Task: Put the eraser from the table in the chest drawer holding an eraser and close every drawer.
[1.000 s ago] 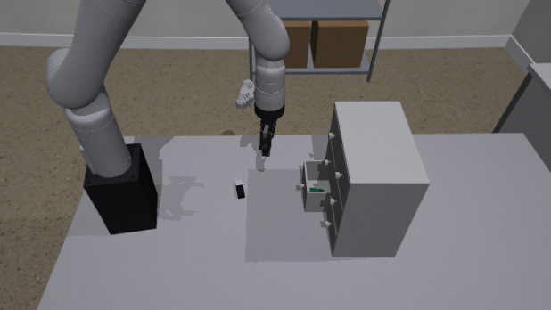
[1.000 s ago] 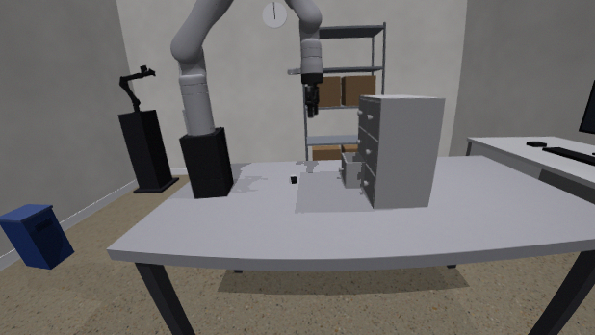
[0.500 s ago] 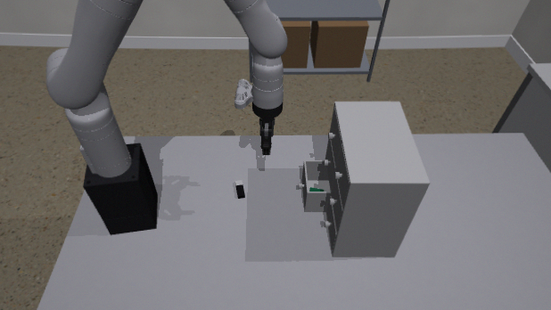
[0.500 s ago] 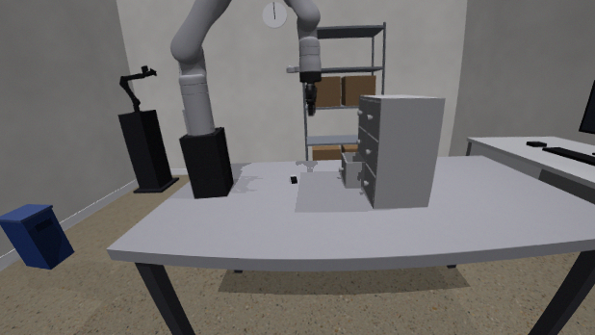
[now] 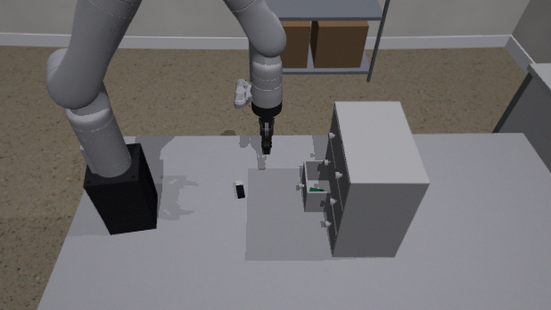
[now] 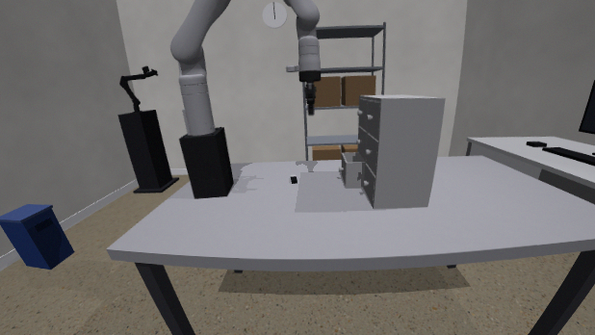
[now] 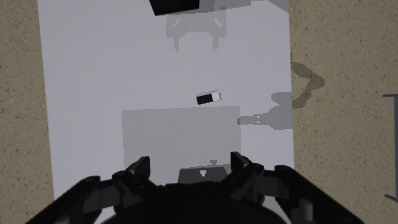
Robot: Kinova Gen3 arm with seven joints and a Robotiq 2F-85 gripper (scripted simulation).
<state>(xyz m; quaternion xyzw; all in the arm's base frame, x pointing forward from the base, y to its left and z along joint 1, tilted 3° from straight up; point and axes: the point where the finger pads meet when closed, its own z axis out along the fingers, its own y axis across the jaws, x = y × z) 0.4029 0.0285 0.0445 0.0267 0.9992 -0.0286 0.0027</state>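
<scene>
The black-and-white eraser lies 28 cm below my hand, 8 cm behind it and 6 cm to the left of it. Also, from my hand: green eraser: 27 cm below, 18 cm ahead, 2 cm to the left; then red thing: 27 cm below, 21 cm ahead, 13 cm to the right.
</scene>
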